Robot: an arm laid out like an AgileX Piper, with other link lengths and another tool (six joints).
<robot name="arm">
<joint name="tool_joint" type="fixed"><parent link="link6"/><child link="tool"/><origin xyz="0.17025 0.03 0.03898" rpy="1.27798 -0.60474 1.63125"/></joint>
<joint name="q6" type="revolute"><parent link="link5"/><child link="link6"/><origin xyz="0.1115 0 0.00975" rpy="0 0 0"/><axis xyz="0.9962 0 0.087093"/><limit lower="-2.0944" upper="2.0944"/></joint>
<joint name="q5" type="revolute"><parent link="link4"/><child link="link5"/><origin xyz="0 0 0" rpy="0 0 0"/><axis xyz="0 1 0"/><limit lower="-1.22" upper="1.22"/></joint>
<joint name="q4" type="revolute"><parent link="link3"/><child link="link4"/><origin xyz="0.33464 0 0.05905" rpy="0 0 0"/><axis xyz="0.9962 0 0.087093"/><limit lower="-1.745" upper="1.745"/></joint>
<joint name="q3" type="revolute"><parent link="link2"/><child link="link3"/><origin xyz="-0.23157 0 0.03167" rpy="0 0 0"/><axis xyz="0 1 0"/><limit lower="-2.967" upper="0"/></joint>
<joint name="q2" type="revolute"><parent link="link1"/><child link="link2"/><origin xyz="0 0 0" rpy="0 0 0"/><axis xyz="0 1 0"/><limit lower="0" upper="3.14"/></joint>
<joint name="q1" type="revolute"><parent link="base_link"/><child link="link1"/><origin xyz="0 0 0.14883" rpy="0 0 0"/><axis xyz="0 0 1"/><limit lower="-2.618" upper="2.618"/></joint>
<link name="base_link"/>
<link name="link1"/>
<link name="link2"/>
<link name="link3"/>
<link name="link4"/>
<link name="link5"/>
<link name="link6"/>
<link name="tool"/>
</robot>
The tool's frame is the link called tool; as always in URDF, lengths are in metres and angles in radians.
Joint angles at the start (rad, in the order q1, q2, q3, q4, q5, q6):
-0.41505, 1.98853, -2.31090, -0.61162, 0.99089, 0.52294
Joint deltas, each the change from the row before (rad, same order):
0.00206, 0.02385, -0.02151, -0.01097, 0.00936, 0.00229
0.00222, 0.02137, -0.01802, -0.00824, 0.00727, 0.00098
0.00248, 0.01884, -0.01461, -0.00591, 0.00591, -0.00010
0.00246, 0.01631, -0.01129, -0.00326, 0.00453, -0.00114
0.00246, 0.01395, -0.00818, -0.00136, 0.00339, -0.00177
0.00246, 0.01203, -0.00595, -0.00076, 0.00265, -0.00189
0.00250, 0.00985, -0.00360, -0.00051, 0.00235, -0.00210
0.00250, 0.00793, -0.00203, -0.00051, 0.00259, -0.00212
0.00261, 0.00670, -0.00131, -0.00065, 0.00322, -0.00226
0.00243, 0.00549, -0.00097, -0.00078, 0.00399, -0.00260
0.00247, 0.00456, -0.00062, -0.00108, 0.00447, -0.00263
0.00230, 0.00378, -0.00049, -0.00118, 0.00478, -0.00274
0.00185, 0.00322, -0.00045, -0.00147, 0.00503, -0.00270
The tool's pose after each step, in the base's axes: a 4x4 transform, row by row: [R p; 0 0 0 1], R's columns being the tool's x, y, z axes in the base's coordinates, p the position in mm. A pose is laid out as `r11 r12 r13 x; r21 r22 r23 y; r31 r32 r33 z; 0 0 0 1`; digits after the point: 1 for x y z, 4 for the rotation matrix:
0.8394 -0.2907 0.4593 566.4; 0.3199 -0.4189 -0.8498 -376.2; 0.4395 0.8602 -0.2587 407.0; 0 0 0 1
0.8455 -0.2843 0.4521 569.0; 0.3159 -0.4164 -0.8526 -378.3; 0.4306 0.8636 -0.2622 401.7; 0 0 0 1
0.8506 -0.2769 0.4469 571.7; 0.3134 -0.4153 -0.8540 -379.5; 0.4221 0.8665 -0.2665 396.2; 0 0 0 1
0.8549 -0.2689 0.4436 574.6; 0.3123 -0.4161 -0.8540 -380.1; 0.4142 0.8687 -0.2717 390.6; 0 0 0 1
0.8585 -0.2604 0.4418 577.4; 0.3122 -0.4180 -0.8531 -380.1; 0.4069 0.8703 -0.2776 384.9; 0 0 0 1
0.8616 -0.2519 0.4406 580.1; 0.3126 -0.4204 -0.8518 -379.9; 0.3998 0.8717 -0.2834 379.4; 0 0 0 1
0.8646 -0.2432 0.4396 582.5; 0.3134 -0.4228 -0.8503 -379.4; 0.3927 0.8730 -0.2893 374.1; 0 0 0 1
0.8675 -0.2347 0.4385 584.5; 0.3141 -0.4251 -0.8489 -378.7; 0.3856 0.8742 -0.2951 369.2; 0 0 0 1
0.8705 -0.2261 0.4372 586.1; 0.3147 -0.4273 -0.8476 -377.9; 0.3784 0.8754 -0.3008 364.6; 0 0 0 1
0.8735 -0.2177 0.4354 587.3; 0.3150 -0.4291 -0.8465 -377.1; 0.3711 0.8766 -0.3063 360.5; 0 0 0 1
0.8766 -0.2095 0.4333 588.1; 0.3151 -0.4307 -0.8457 -376.3; 0.3638 0.8779 -0.3115 356.8; 0 0 0 1
0.8795 -0.2017 0.4310 588.6; 0.3151 -0.4319 -0.8451 -375.5; 0.3566 0.8791 -0.3163 353.6; 0 0 0 1
0.8826 -0.1943 0.4281 588.8; 0.3146 -0.4328 -0.8449 -375.0; 0.3495 0.8803 -0.3208 350.6; 0 0 0 1

